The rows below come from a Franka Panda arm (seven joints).
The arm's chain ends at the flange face. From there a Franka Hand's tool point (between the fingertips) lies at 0.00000 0.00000 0.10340 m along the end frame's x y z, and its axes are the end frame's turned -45 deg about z.
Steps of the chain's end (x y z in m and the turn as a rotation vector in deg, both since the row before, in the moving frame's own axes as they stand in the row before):
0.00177, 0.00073, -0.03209, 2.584, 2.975, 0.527
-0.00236, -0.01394, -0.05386, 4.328, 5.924, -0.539
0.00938, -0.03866, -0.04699, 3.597, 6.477, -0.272
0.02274, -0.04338, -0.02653, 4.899, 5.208, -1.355
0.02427, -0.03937, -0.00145, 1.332, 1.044, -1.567
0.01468, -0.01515, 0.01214, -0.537, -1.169, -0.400
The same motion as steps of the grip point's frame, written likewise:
0.00782, 0.00230, -0.03233, -0.276, 3.931, 0.527
0.02124, -0.00956, -0.05471, -1.129, 7.249, -0.539
0.04680, -0.01707, -0.04785, -2.036, 7.123, -0.272
0.05962, -0.01435, -0.02733, -0.218, 7.147, -1.355
0.04803, -0.01109, -0.00150, 0.204, 1.680, -1.567
0.01891, -0.00113, 0.01211, 0.447, -1.206, -0.400

